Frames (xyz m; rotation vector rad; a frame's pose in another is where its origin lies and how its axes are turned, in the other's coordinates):
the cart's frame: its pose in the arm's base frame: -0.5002 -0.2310 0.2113 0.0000 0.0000 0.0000
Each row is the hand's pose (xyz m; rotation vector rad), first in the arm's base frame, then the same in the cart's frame.
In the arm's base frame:
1: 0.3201 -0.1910 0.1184 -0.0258 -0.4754 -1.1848
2: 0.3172 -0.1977 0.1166 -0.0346 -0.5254 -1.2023
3: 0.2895 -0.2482 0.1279 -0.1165 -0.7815 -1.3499
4: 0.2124 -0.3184 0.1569 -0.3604 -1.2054 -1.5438
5: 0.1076 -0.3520 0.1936 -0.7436 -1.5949 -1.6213
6: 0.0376 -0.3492 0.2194 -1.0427 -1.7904 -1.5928
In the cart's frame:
1: 0.8203 0.0400 -0.0929 -0.0258 -0.4754 -1.1848
2: 0.8174 0.0333 -0.0947 -0.0346 -0.5254 -1.2023
3: 0.7897 -0.0172 -0.0834 -0.1165 -0.7815 -1.3499
4: 0.7126 -0.0874 -0.0544 -0.3604 -1.2054 -1.5438
5: 0.6078 -0.1210 -0.0177 -0.7436 -1.5949 -1.6213
6: 0.5378 -0.1182 0.0081 -1.0427 -1.7904 -1.5928

